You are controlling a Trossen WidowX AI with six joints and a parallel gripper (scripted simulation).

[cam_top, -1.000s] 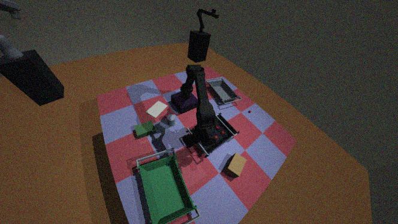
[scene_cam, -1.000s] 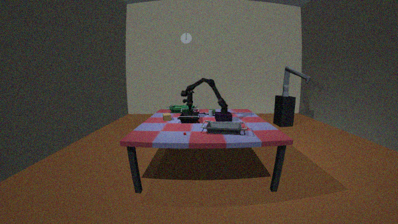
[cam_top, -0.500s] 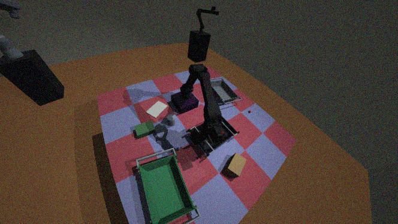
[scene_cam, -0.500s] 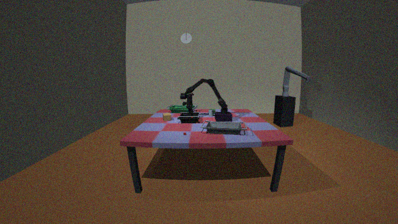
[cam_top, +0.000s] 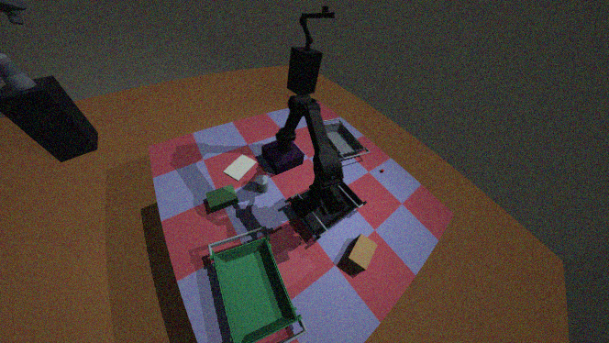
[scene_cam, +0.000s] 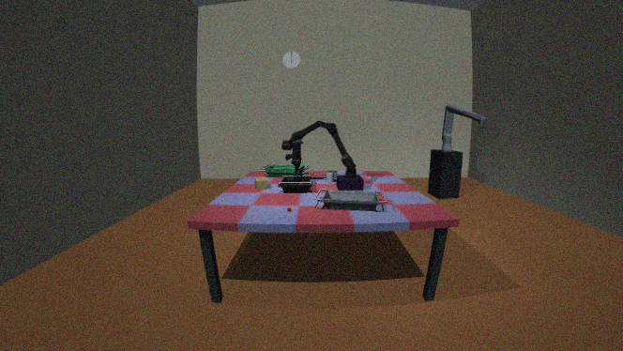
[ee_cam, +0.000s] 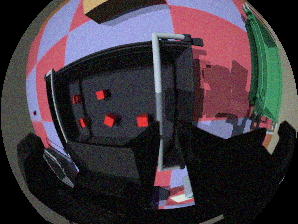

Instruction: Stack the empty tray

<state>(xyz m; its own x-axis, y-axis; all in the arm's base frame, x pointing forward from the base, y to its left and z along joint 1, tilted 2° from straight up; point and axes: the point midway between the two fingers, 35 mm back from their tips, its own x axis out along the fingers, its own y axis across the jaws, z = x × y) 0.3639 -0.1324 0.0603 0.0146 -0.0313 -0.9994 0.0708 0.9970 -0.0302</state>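
Now: the grey tray 28 cm behind my gripper tip, 52 cm to the left of it and 5 cm below it. Round my gripper tip: grey cup 25 cm behind, 7 cm to the right, 6 cm below; then tan box 25 cm ahead, 6 cm to the left, 6 cm below; then green block 29 cm behind, 25 cm to the right, 7 cm below.
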